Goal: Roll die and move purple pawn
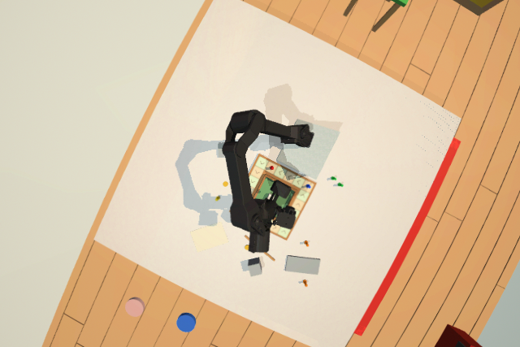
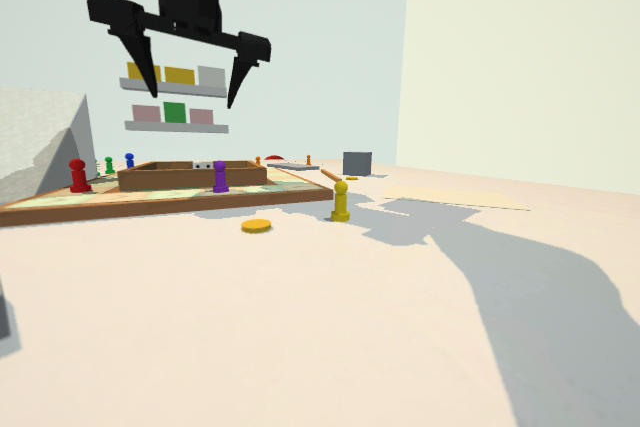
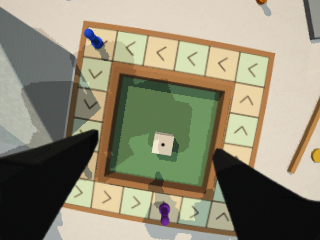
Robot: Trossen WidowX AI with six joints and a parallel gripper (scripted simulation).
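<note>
Right now the purple pawn is 120 mm to the right of my gripper tip, 90 mm below it and 10 mm ahead of it. The rest, counted from my gripper tip: green tray (110 mm below, 10 mm ahead); then white die (90 mm below, 20 mm to the right, 10 mm ahead); then red pawn (110 mm behind, 90 mm below, 60 mm to the right).
</note>
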